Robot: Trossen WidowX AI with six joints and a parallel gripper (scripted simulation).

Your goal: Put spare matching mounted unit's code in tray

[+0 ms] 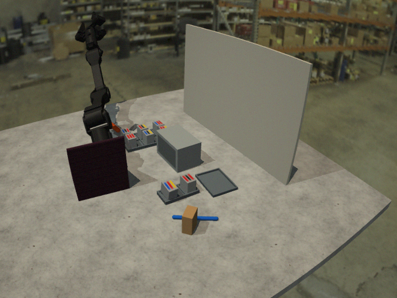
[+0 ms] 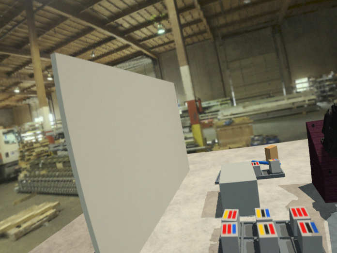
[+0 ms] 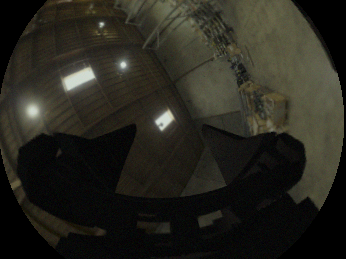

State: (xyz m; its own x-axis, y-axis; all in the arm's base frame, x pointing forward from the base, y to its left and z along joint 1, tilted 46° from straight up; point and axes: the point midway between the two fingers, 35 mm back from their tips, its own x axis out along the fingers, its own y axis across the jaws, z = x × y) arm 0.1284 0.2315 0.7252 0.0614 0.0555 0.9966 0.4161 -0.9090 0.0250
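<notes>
Now: gripper tip 890 mm to the left of the grey spare, 440 mm above it and 40 mm short of it. Also, from my gripper tip: dark grey tray 910 mm to the right, 480 mm below, 150 mm ahead; brown block 1040 mm to the right, 450 mm below, 50 mm behind; blue rod 1020 mm to the right, 480 mm below, 20 mm behind.
</notes>
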